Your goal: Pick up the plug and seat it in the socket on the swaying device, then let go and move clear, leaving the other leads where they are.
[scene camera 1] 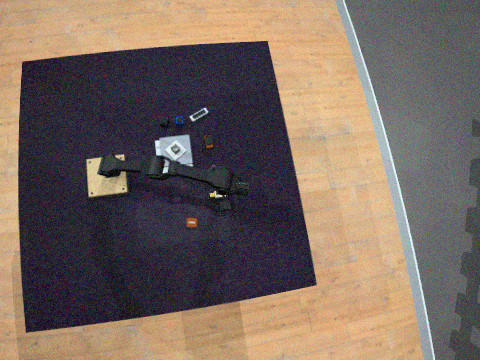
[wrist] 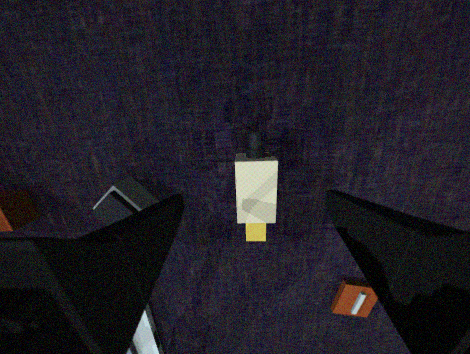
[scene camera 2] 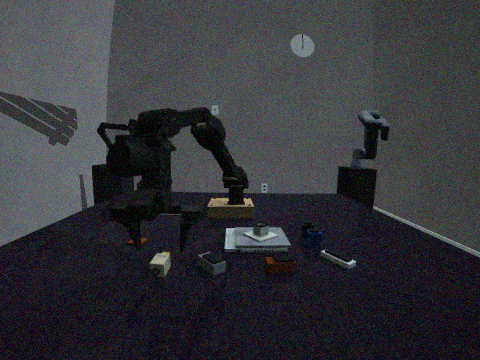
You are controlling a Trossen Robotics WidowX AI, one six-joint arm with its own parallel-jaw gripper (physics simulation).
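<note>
The plug, a cream block point(scene camera 1: 216, 194) point(scene camera 2: 161, 263) point(wrist: 256, 192) with a yellow tip, lies on the dark mat. My gripper point(scene camera 2: 160, 248) point(wrist: 253, 198) is open and empty. Its fingers are above the plug, one to each side of it in the wrist view, with wide gaps on both sides. The plug's yellow tip points to the bottom of the wrist view. The device is a grey platform point(scene camera 1: 184, 140) point(scene camera 2: 280, 241) bearing a tilted white plate with a small grey socket block point(scene camera 1: 175, 149) point(scene camera 2: 260, 229). A finger hides part of the device in the wrist view.
A grey block point(scene camera 2: 212, 263) point(wrist: 120, 200) lies beside the plug. An orange-brown block point(scene camera 1: 208, 141) point(scene camera 2: 280, 265), a white bar point(scene camera 1: 199, 114) point(scene camera 2: 338, 258), a blue piece point(scene camera 1: 179, 120) point(scene camera 2: 314, 238) and a black piece point(scene camera 1: 165, 122) lie around the device. An orange tile point(scene camera 1: 191, 222) point(wrist: 354, 299) lies opposite.
</note>
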